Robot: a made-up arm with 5 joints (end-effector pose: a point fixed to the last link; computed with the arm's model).
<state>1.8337 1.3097 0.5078 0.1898 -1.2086</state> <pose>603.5 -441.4 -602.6 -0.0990 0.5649 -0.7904 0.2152</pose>
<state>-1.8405 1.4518 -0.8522 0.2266 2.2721</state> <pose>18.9 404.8 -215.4 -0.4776 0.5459 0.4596 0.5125</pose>
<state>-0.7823 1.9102 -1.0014 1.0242 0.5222</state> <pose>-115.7 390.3 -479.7 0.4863 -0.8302 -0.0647 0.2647</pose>
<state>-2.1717 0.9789 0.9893 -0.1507 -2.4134</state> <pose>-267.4 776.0 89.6 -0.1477 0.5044 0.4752 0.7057</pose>
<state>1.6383 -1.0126 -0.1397 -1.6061 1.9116</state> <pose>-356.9 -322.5 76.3 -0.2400 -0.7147 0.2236 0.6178</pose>
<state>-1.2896 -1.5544 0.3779 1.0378 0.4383</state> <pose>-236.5 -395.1 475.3 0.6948 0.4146 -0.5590 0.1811</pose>
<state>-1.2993 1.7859 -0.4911 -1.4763 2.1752</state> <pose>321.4 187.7 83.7 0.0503 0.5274 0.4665 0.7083</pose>
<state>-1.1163 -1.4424 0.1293 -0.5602 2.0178</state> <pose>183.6 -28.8 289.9 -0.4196 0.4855 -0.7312 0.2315</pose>
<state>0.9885 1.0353 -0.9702 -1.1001 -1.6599</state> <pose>-870.5 100.3 -86.4 -0.2468 -0.0848 0.6123 0.7463</pose>
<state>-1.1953 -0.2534 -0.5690 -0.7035 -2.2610</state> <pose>103.3 678.7 583.1 0.2638 0.3240 0.2587 0.8709</pose>
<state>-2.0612 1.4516 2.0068 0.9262 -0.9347</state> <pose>-429.3 546.5 572.7 -0.0606 0.3176 0.2864 0.9019</pose>
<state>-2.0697 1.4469 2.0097 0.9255 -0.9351</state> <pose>-424.5 547.2 575.1 -0.0570 0.3174 0.2838 0.9030</pose>
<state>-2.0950 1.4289 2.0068 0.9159 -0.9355</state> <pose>-416.3 553.9 573.7 -0.0517 0.3137 0.2750 0.9074</pose>
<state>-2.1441 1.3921 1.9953 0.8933 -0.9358</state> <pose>-402.9 569.8 566.3 -0.0445 0.3049 0.2568 0.9160</pose>
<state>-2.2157 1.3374 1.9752 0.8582 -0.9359</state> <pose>-382.4 595.6 552.2 -0.0365 0.2910 0.2285 0.9283</pose>
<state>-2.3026 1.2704 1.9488 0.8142 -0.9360</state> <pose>-353.5 629.3 532.5 -0.0291 0.2735 0.1918 0.9421</pose>
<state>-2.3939 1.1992 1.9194 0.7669 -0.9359</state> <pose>-317.0 666.3 509.7 -0.0235 0.2547 0.1502 0.9550</pose>
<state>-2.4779 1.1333 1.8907 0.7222 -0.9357</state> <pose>-276.6 701.0 486.8 -0.0203 0.2376 0.1093 0.9650</pose>
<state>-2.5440 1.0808 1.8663 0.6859 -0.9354</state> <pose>-239.6 728.4 467.4 -0.0194 0.2241 0.0751 0.9715</pose>
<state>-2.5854 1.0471 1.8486 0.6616 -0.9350</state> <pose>-213.6 746.3 453.4 -0.0201 0.2156 0.0522 0.9749</pose>
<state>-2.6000 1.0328 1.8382 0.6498 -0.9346</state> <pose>-203.3 754.8 445.3 -0.0221 0.2121 0.0427 0.9761</pose>
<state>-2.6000 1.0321 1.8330 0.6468 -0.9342</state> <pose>-202.1 758.1 441.3 -0.0246 0.2119 0.0410 0.9761</pose>
